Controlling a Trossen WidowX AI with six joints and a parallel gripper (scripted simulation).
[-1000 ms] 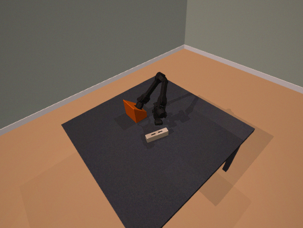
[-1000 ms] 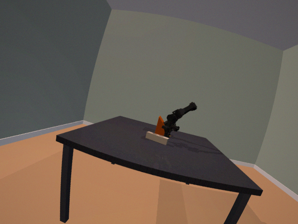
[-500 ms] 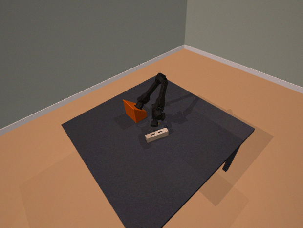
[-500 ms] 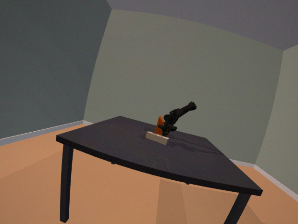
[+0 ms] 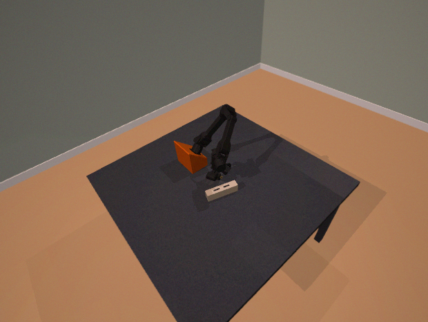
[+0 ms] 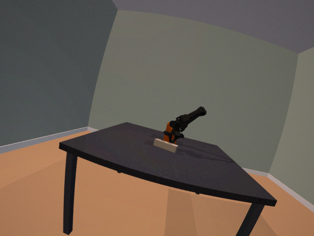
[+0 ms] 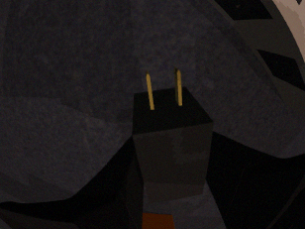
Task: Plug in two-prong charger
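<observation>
My gripper tip is 20 mm short of the dark charger, 10 mm to the right of it and 10 mm below it.
</observation>
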